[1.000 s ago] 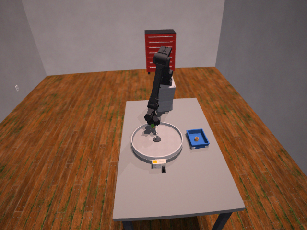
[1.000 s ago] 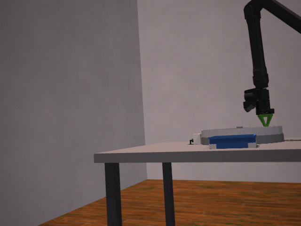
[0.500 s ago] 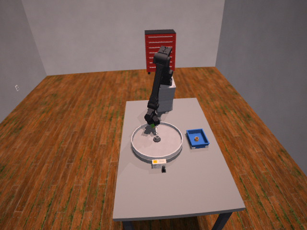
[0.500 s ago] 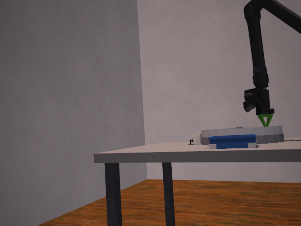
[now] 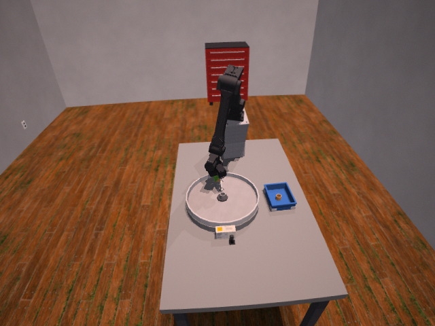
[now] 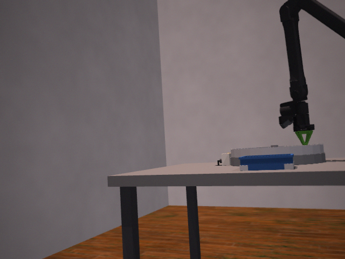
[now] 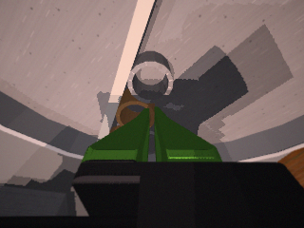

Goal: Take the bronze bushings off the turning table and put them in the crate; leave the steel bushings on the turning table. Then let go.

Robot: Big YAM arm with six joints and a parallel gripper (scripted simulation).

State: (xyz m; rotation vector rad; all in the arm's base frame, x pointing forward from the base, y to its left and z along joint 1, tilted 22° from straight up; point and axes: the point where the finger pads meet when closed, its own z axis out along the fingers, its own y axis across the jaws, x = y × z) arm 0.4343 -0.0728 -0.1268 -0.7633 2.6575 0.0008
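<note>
The blue crate is 5 cm ahead of my hand, 39 cm to the left of it and 6 cm below it. Also, from my hand: turning table: 12 cm ahead, 6 cm to the left, 3 cm below.
</note>
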